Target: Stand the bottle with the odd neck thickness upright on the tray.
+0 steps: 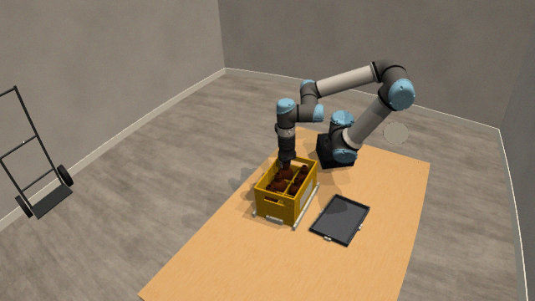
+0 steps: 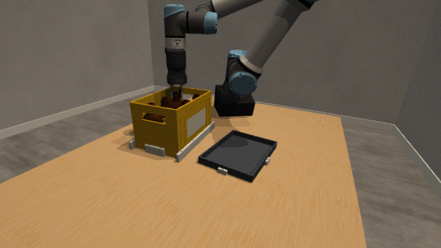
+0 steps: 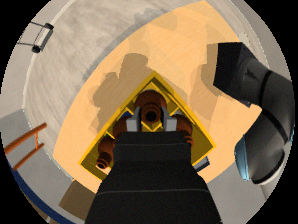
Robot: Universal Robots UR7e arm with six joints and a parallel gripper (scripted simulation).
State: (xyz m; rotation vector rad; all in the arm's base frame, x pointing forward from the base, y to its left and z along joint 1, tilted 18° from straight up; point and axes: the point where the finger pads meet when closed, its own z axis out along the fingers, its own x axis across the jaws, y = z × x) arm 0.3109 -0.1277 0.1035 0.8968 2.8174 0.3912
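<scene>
Now: hand 7 cm short of the yellow crate, 6 cm to the right of it and 8 cm above it. Also, from my hand: dark tray (4 cm ahead, 34 cm to the left, 15 cm below); bottle (7 cm ahead, 11 cm to the left, 7 cm below).
</scene>
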